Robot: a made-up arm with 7 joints.
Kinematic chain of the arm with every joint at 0, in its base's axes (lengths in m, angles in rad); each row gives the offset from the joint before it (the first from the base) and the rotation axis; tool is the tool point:
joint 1: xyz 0 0 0.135 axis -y
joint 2: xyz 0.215 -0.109 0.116 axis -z
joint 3: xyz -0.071 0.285 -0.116 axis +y
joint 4: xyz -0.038 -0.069 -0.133 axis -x
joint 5: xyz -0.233 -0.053 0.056 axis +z
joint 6: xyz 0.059 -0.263 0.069 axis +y
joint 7: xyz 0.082 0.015 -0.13 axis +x
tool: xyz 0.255 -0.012 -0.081
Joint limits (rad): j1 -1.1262..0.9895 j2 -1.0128..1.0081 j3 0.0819..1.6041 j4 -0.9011..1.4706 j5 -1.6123..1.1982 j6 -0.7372..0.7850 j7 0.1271..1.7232
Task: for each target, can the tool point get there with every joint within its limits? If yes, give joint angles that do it. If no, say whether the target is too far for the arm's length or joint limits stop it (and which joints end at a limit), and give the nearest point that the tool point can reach.
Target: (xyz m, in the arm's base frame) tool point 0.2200 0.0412 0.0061
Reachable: yes | joints 0.7688 0.0738 1.0164 -0.2294 0.3408 -0.0049 1.1086
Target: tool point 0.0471 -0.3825 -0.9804
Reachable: no: joint limits stop it (at a limit: joint 3, joint 4, joint 5, joint 7) | nearest point 0.0269 -0.2920 -0.5019 | short by 0.487 m
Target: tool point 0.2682 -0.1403 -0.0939
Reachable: yes | joints 0.3276 -0.6740 0.4549 -0.6932 -0.0317 -0.2708 1.0485
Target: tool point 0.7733 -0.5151 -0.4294
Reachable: no: joint limits stop it (at a limit: joint 1, joint 2, joint 3, joint 6, joint 7) | nearest point 0.6373 -0.2882 -0.2933 | short by 0.297 m
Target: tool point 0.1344 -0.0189 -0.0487
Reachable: yes | joints 0.3659 0.1641 1.1478 -0.0235 0.1991 -0.0411 1.0475
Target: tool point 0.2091 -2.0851 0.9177
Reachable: no: too far | nearest point 0.0775 -0.8094 0.4250 | short by 1.374 m
